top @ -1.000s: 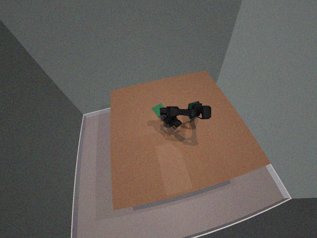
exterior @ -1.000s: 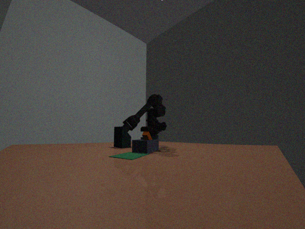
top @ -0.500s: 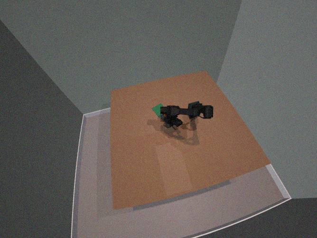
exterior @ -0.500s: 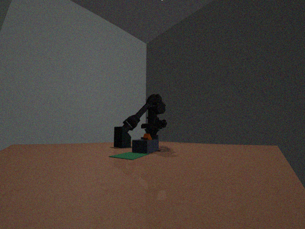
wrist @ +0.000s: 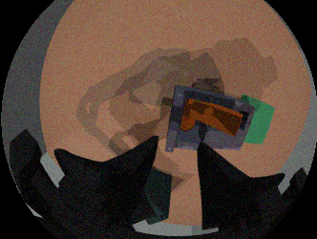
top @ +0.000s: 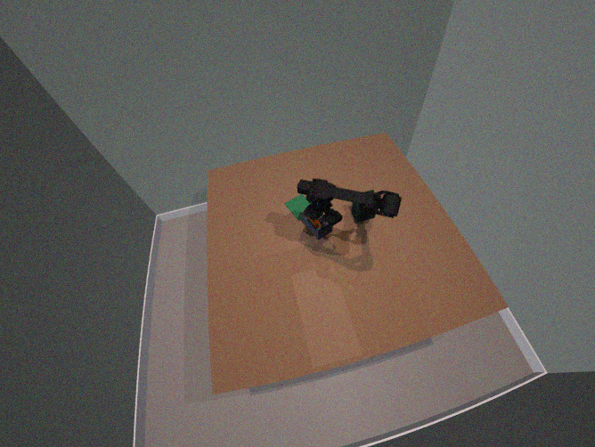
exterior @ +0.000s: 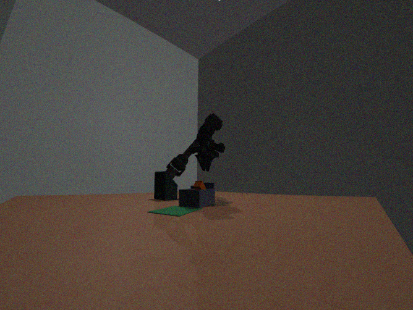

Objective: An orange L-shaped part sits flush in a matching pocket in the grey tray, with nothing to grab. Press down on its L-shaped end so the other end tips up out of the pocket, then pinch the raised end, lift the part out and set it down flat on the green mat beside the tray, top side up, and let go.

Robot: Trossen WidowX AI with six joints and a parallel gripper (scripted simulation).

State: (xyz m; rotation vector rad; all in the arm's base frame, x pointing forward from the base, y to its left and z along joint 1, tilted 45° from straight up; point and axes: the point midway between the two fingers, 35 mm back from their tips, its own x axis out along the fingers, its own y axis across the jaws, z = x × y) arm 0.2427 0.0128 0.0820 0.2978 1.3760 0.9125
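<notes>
My gripper tip is now 10 cm above the orange L-shaped part, 4 cm to the left of it and 1 cm short of it. Round my gripper tip: green mat (21 cm to the right, 16 cm below, 8 cm ahead).
</notes>
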